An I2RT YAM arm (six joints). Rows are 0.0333 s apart.
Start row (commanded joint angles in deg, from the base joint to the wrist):
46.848, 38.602, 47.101, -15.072, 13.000, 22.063
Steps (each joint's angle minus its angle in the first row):
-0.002, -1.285, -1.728, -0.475, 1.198, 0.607
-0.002, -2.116, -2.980, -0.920, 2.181, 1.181
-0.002, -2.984, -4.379, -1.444, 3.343, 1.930
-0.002, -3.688, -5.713, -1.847, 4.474, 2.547
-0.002, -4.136, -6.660, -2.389, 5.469, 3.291
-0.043, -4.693, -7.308, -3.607, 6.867, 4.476
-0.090, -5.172, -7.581, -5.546, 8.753, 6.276
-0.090, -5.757, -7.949, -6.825, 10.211, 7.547
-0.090, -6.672, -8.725, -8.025, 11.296, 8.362
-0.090, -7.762, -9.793, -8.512, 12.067, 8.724
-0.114, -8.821, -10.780, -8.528, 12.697, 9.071
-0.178, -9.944, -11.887, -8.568, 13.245, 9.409
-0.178, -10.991, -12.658, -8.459, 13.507, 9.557
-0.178, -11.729, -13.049, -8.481, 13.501, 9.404
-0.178, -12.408, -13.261, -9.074, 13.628, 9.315
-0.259, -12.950, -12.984, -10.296, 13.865, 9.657
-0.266, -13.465, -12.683, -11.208, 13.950, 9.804
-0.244, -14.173, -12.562, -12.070, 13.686, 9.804
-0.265, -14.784, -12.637, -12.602, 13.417, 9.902
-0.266, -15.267, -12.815, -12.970, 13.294, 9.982
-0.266, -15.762, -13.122, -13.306, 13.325, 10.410
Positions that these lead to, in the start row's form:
46.846, 37.317, 45.373, -15.547, 14.198, 22.670
46.846, 36.486, 44.121, -15.992, 15.181, 23.244
46.846, 35.618, 42.722, -16.516, 16.343, 23.993
46.846, 34.914, 41.388, -16.919, 17.474, 24.610
46.846, 34.466, 40.441, -17.461, 18.469, 25.354
46.805, 33.909, 39.793, -18.679, 19.867, 26.539
46.758, 33.430, 39.520, -20.618, 21.753, 28.339
46.758, 32.845, 39.152, -21.897, 23.211, 29.610
46.758, 31.930, 38.376, -23.097, 24.296, 30.425
46.758, 30.840, 37.308, -23.584, 25.067, 30.787
46.734, 29.781, 36.321, -23.600, 25.697, 31.134
46.670, 28.658, 35.214, -23.640, 26.245, 31.472
46.670, 27.611, 34.443, -23.531, 26.507, 31.620
46.670, 26.873, 34.052, -23.553, 26.501, 31.467
46.670, 26.194, 33.840, -24.146, 26.628, 31.378
46.589, 25.652, 34.117, -25.368, 26.865, 31.720
46.582, 25.137, 34.418, -26.280, 26.950, 31.867
46.604, 24.429, 34.539, -27.142, 26.686, 31.867
46.583, 23.818, 34.464, -27.674, 26.417, 31.965
46.582, 23.335, 34.286, -28.042, 26.294, 32.045
46.582, 22.840, 33.979, -28.378, 26.325, 32.473

